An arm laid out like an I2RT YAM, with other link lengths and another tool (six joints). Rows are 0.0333 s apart.
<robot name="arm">
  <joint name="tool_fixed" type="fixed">
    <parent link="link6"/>
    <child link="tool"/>
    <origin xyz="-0.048 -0.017 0.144" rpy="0.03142 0 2.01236"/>
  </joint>
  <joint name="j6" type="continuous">
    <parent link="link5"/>
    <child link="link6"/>
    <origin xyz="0 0.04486 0.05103" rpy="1.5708 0 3.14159"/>
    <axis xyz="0 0 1"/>
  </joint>
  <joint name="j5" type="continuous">
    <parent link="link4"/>
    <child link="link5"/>
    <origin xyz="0.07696 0.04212 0.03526" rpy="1.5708 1.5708 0"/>
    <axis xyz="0 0 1"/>
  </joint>
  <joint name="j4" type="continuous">
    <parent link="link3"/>
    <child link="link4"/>
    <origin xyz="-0.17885 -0.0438 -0.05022" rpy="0 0 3.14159"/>
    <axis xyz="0 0 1"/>
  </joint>
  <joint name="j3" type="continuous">
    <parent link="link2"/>
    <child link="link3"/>
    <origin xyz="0 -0.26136 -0.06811" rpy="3.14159 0 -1.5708"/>
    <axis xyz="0 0 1"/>
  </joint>
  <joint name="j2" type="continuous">
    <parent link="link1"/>
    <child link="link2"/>
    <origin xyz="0.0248 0.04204 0.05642" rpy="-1.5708 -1.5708 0"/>
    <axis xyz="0 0 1"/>
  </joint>
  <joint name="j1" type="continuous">
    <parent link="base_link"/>
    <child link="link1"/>
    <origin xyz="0 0 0.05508"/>
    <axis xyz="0 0 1"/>
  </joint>
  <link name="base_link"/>
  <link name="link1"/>
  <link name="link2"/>
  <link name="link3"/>
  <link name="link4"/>
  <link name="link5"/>
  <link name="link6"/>
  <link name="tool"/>
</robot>
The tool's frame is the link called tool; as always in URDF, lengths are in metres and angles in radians. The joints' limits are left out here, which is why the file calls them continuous.
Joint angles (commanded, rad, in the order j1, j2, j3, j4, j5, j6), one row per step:
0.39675 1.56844 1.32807 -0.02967 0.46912 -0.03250
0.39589 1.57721 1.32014 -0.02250 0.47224 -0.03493
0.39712 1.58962 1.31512 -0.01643 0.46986 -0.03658
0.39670 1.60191 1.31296 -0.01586 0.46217 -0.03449
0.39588 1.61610 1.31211 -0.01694 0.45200 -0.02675
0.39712 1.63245 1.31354 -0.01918 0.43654 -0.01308
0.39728 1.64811 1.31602 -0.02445 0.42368 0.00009
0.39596 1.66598 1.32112 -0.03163 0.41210 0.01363
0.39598 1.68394 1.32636 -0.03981 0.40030 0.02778
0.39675 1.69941 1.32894 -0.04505 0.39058 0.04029
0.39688 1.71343 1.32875 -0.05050 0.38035 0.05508
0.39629 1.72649 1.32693 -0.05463 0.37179 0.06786
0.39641 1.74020 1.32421 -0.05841 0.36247 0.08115
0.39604 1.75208 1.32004 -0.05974 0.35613 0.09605
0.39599 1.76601 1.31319 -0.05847 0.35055 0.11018
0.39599 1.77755 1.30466 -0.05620 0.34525 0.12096
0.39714 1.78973 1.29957 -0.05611 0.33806 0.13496
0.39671 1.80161 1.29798 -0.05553 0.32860 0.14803
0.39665 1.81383 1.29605 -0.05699 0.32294 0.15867
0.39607 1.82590 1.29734 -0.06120 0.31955 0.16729
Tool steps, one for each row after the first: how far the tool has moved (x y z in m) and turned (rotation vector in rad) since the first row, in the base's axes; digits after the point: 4 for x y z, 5 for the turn. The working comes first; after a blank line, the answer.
Tool pose at each row, in the base's axes (x y z in m, rotation vector in rad; the steps are taken from these numbers as rounded here):
0.4520 0.1317 0.3078 0.35786 1.78568 0.11211
0.4537 0.1313 0.3022 0.35686 1.79359 0.10228
0.4556 0.1333 0.2959 0.35067 1.80507 0.09845
0.4573 0.1353 0.2896 0.34543 1.81961 0.09962
0.4593 0.1377 0.2828 0.34383 1.83620 0.10561
0.4611 0.1422 0.2759 0.34251 1.85511 0.12141
0.4629 0.1454 0.2689 0.34357 1.87440 0.13307
0.4652 0.1479 0.2616 0.34735 1.89445 0.14200
0.4672 0.1509 0.2540 0.35063 1.91575 0.15187
0.4686 0.1537 0.2471 0.35365 1.93427 0.16050
0.4695 0.1560 0.2397 0.35936 1.95404 0.16979
0.4703 0.1575 0.2322 0.36527 1.97279 0.17593
0.4707 0.1595 0.2242 0.37077 1.99305 0.18281
0.4712 0.1605 0.2171 0.38075 2.00937 0.18889
0.4717 0.1615 0.2085 0.39019 2.02752 0.19261
0.4716 0.1624 0.2004 0.39676 2.04443 0.19475
0.4715 0.1641 0.1930 0.40474 2.06135 0.20159
0.4720 0.1658 0.1873 0.41275 2.07500 0.21136
0.4723 0.1667 0.1808 0.41996 2.09006 0.21453
0.4728 0.1672 0.1749 0.42701 2.10378 0.21418

0.0017 -0.0004 -0.0056 -0.00681 0.00868 -0.00327
0.0036 0.0016 -0.0119 -0.01221 0.01954 0.00067
0.0053 0.0036 -0.0182 -0.01353 0.03299 0.00712
0.0073 0.0060 -0.0250 -0.00951 0.04841 0.01402
0.0091 0.0105 -0.0319 0.00135 0.06513 0.02623
0.0109 0.0137 -0.0389 0.01072 0.08301 0.03470
0.0132 0.0162 -0.0462 0.01974 0.10227 0.04003
0.0152 0.0192 -0.0538 0.02915 0.12264 0.04634
0.0166 0.0220 -0.0607 0.03743 0.14038 0.05172
0.0175 0.0243 -0.0681 0.04761 0.15965 0.05586
0.0183 0.0258 -0.0756 0.05574 0.17825 0.05806
0.0187 0.0278 -0.0836 0.06418 0.19823 0.06113
0.0192 0.0288 -0.0907 0.07424 0.21500 0.06031
0.0197 0.0298 -0.0993 0.08253 0.23371 0.05891
0.0196 0.0307 -0.1074 0.08819 0.25098 0.05837
0.0195 0.0324 -0.1148 0.09763 0.26806 0.05933
0.0200 0.0341 -0.1205 0.10880 0.28173 0.06127
0.0203 0.0350 -0.1270 0.11531 0.29722 0.06058
0.0208 0.0355 -0.1329 0.11939 0.31165 0.05802

